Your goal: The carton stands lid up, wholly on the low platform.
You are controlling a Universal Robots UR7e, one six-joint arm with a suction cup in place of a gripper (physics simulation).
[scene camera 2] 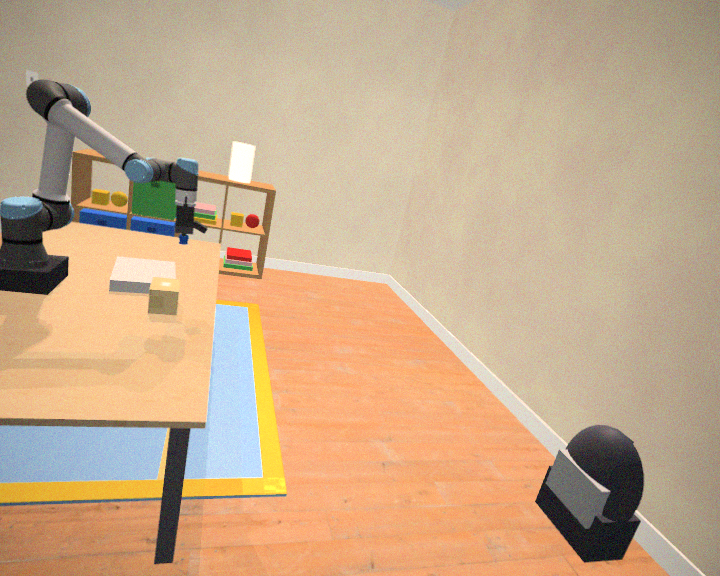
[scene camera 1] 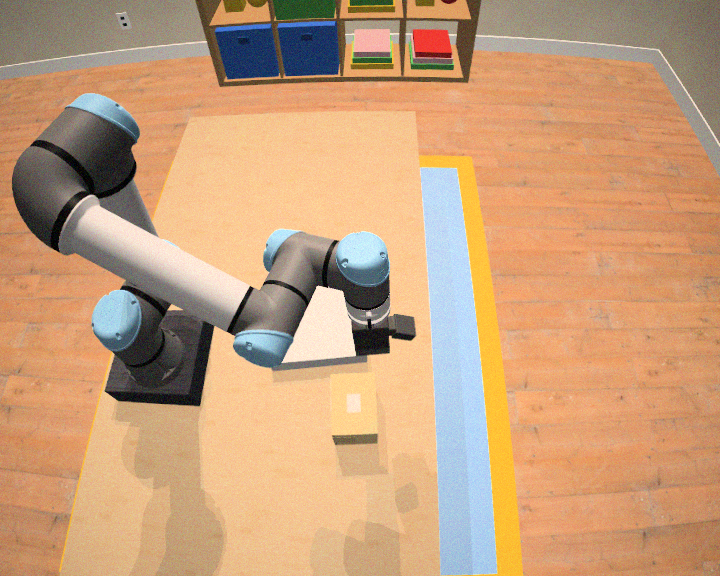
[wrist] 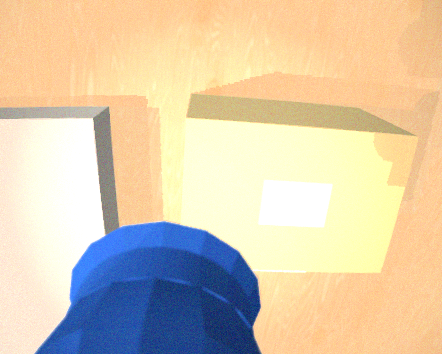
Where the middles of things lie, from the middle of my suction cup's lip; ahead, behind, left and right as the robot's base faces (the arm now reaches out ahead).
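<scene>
My suction cup is 70 mm to the left of the tan carton (scene camera 2: 164, 292), 50 mm beyond it and 210 mm above it. There is also the low white platform (scene camera 1: 324, 337), and measured from my suction cup it sits 220 mm to the left, 140 mm behind and 230 mm below.
</scene>
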